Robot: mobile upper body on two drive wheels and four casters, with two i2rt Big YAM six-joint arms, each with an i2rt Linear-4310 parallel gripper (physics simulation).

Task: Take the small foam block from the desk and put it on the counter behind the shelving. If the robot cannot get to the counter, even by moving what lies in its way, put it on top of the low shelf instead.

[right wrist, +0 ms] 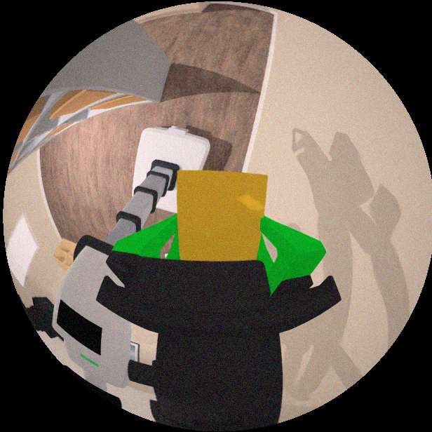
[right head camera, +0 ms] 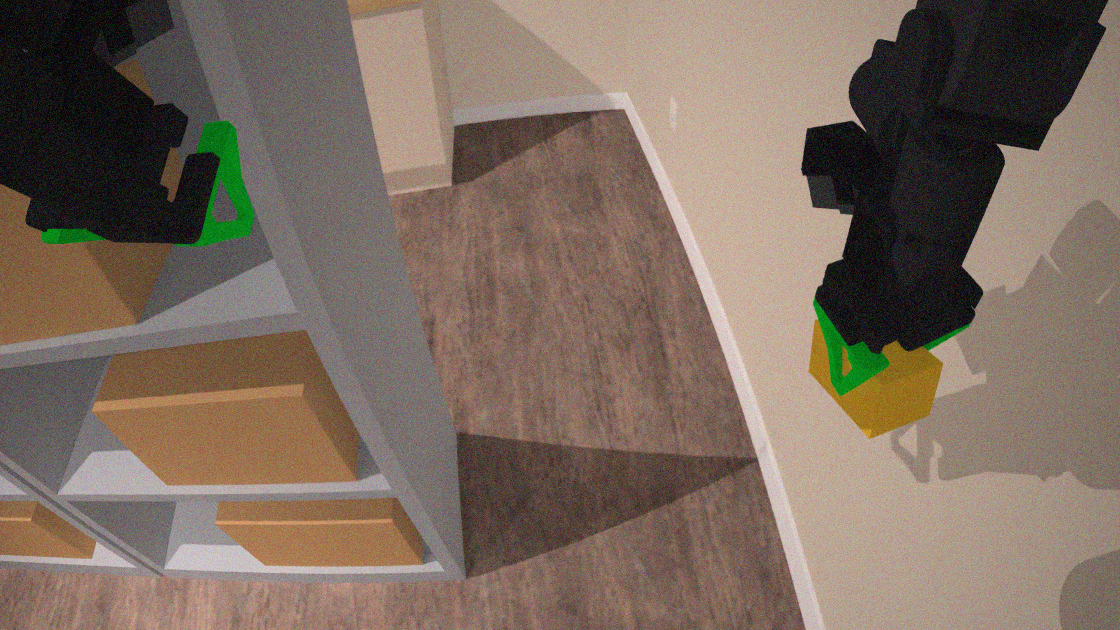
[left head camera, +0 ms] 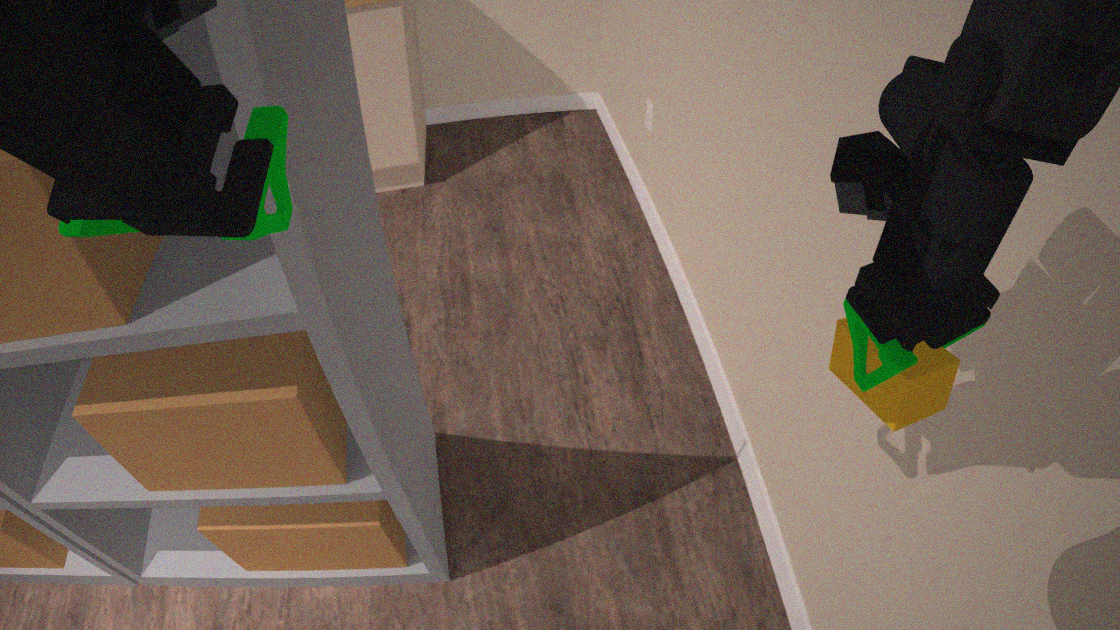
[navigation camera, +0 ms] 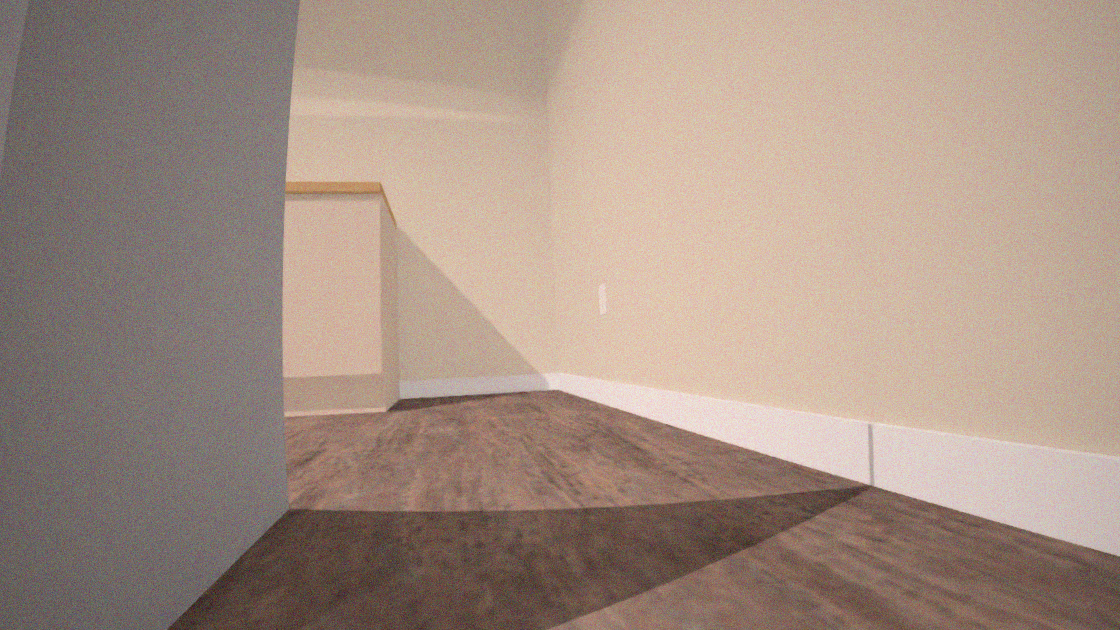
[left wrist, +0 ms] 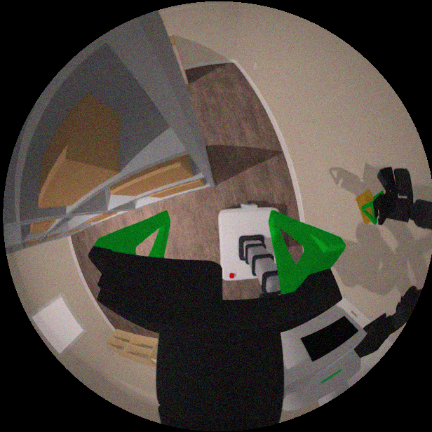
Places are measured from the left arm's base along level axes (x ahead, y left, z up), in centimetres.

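Where they show: left gripper, between the fingertips: (right head camera: 195,225) (left head camera: 223,218); right gripper, between the fingertips: (right head camera: 867,374) (left head camera: 886,371).
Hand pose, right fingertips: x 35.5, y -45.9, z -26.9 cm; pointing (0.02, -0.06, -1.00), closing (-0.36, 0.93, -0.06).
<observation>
Each offset is from my right fingertips to the centre of the thing. "spot": to the spot under its first point. Level surfaces: height alone.
The yellow foam block @[dx -0.2, dy +0.0, dz +1.1 cm] (left head camera: 912,399) (right head camera: 892,399) (left wrist: 364,205) (right wrist: 220,200) is held up between the fingers of my right gripper (left head camera: 908,364) (right head camera: 888,364) (right wrist: 218,215), which is shut on it, in front of the wall. My left gripper (left head camera: 172,227) (right head camera: 144,235) (left wrist: 219,215) is open and empty, at the grey shelving (left head camera: 344,235) (right head camera: 368,235) (left wrist: 175,100) (right wrist: 120,60) (navigation camera: 148,313) in the head views. The counter (left head camera: 387,94) (right head camera: 403,94) (navigation camera: 332,289) shows partly beyond the shelving's side panel, with a wooden top. The desk does not show in the head views.
Brown boxes @[spot: dx +16.3, dy +77.7, dz -43.4 cm] (left head camera: 234,438) (right head camera: 242,438) stand in the shelving. A beige wall (left head camera: 751,195) (navigation camera: 783,195) with a white skirting board runs along the right. Wood floor @[dz -114.1 cm] (left head camera: 532,313) (navigation camera: 469,454) lies between shelving and wall. My white base (left wrist: 232,220) (right wrist: 160,142) shows below.
</observation>
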